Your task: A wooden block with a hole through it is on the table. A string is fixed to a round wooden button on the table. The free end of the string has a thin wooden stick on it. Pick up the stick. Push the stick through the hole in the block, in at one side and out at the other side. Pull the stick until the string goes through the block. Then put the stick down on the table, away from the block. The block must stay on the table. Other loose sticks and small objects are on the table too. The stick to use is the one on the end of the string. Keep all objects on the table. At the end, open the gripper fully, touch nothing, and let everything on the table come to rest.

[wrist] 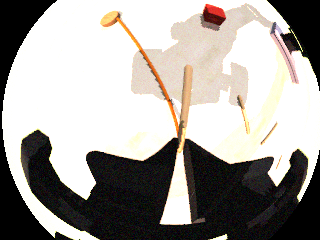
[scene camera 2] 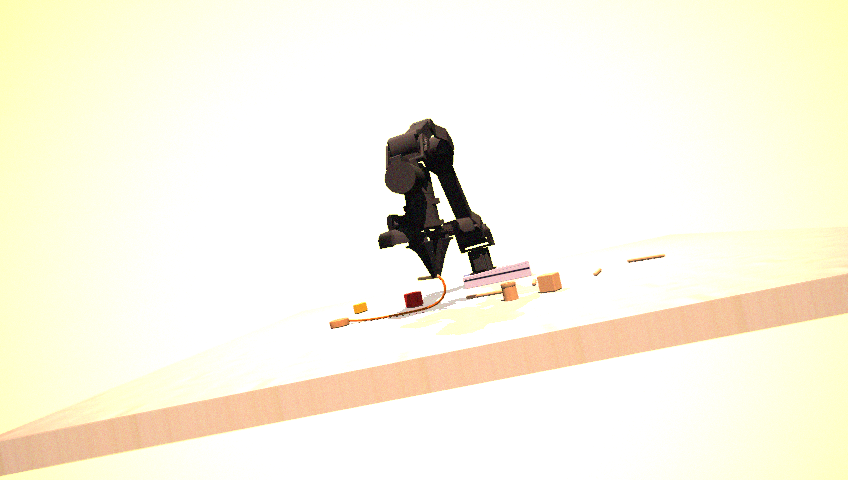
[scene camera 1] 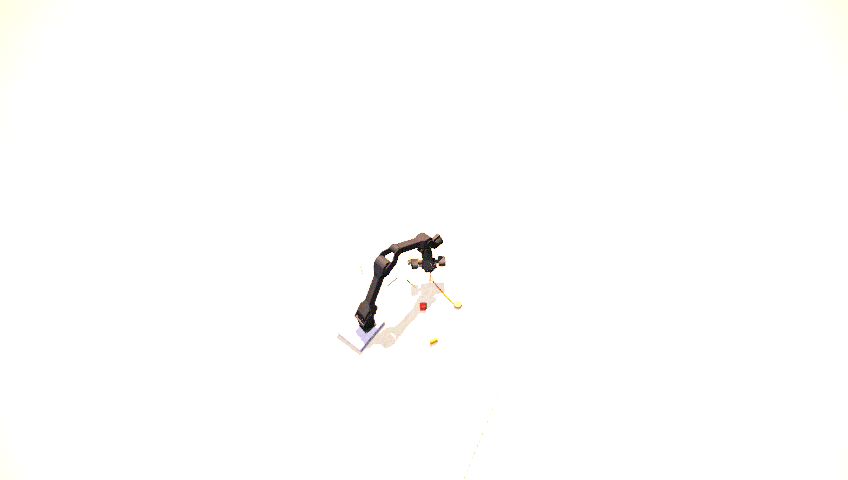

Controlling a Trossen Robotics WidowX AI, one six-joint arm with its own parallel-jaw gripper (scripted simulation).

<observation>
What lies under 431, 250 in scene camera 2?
My gripper.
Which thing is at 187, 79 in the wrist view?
A thin wooden stick.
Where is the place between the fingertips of my gripper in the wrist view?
At 180, 142
</observation>
